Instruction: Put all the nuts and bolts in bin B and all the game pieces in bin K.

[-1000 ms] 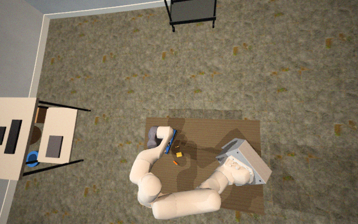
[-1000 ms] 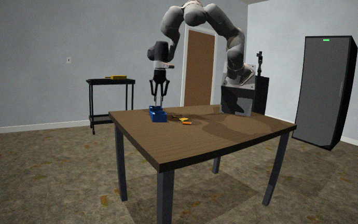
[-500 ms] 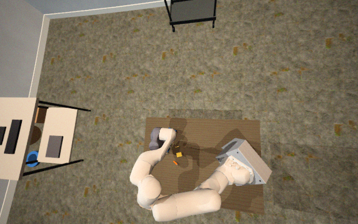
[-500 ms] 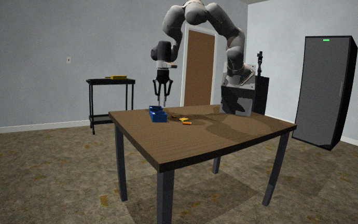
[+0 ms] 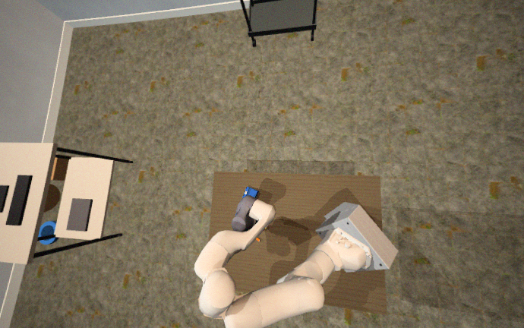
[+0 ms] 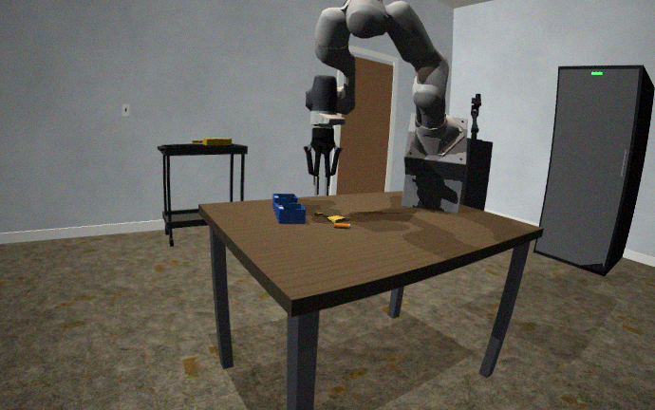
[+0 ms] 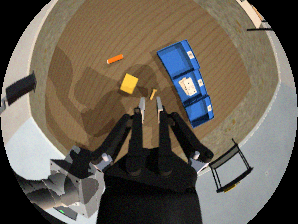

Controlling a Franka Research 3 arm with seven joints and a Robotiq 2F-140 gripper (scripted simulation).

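Right now the thin tan bolt is 100 mm below my hand and 10 mm ahead of it. Round my hand: yellow block: 100 mm below, 60 mm to the left, 40 mm behind; then pale beige piece: 110 mm ahead, 90 mm below, 30 mm to the right; then orange piece: 150 mm to the left, 100 mm below, 40 mm behind.
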